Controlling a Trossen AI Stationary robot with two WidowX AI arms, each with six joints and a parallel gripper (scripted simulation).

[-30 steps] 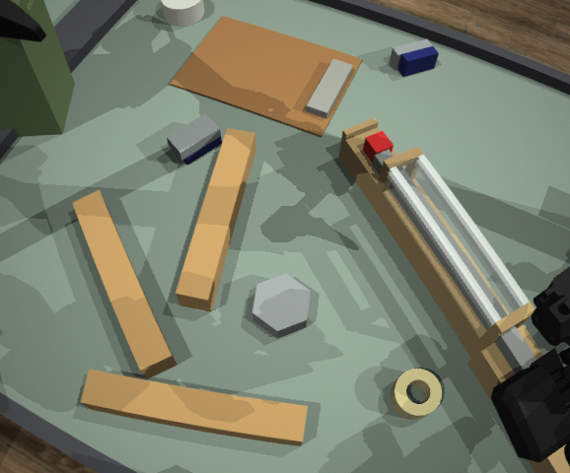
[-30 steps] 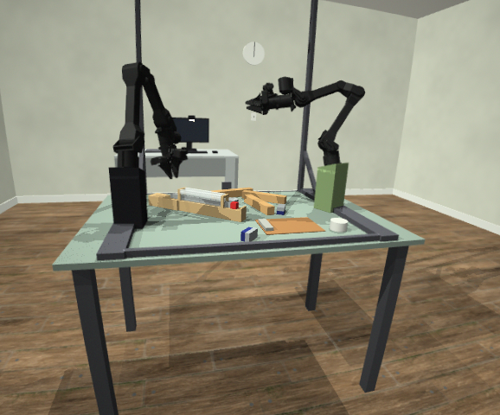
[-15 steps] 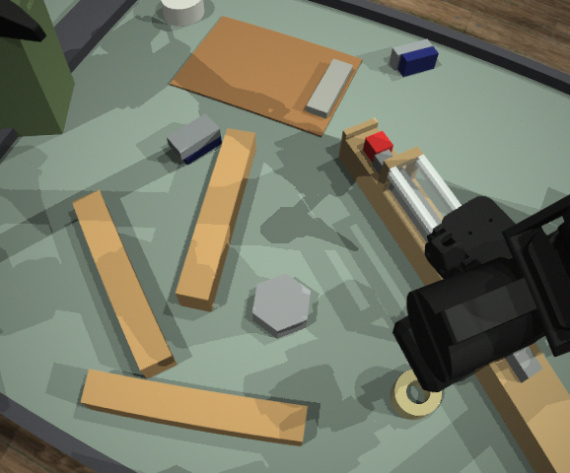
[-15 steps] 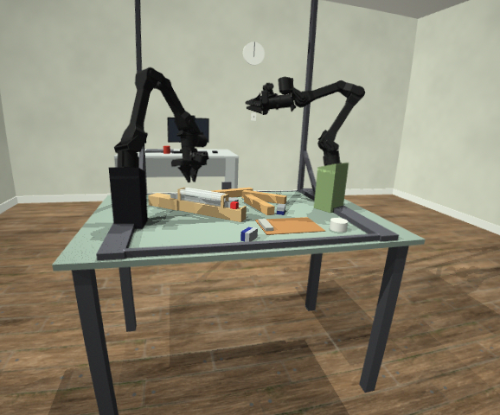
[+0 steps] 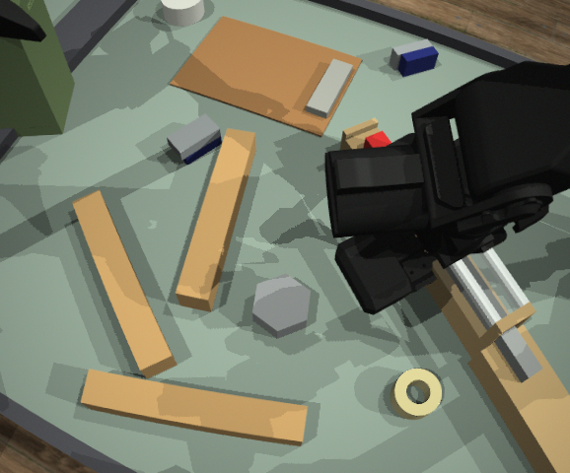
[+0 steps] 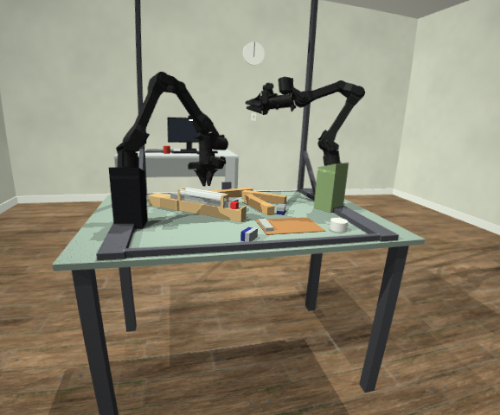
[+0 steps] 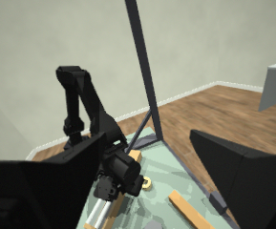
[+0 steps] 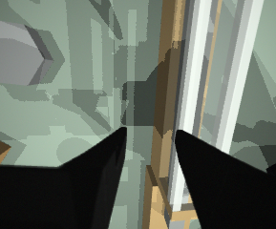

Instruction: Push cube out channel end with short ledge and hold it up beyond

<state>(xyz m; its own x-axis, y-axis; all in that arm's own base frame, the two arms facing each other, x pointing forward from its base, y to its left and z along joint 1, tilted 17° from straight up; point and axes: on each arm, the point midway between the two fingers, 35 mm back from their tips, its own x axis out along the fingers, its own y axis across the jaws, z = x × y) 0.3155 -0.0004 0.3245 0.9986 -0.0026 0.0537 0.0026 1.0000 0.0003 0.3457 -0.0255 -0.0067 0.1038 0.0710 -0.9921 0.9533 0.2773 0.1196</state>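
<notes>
My right hand is 16 cm short of the red cube, 8 cm to the right of it and 8 cm above it. The rest, counted from my right hand: grey hexagon 13 cm to the left, 13 cm below, 5 cm behind; then wooden channel 8 cm below, 5 cm ahead, 3 cm to the right.
</notes>
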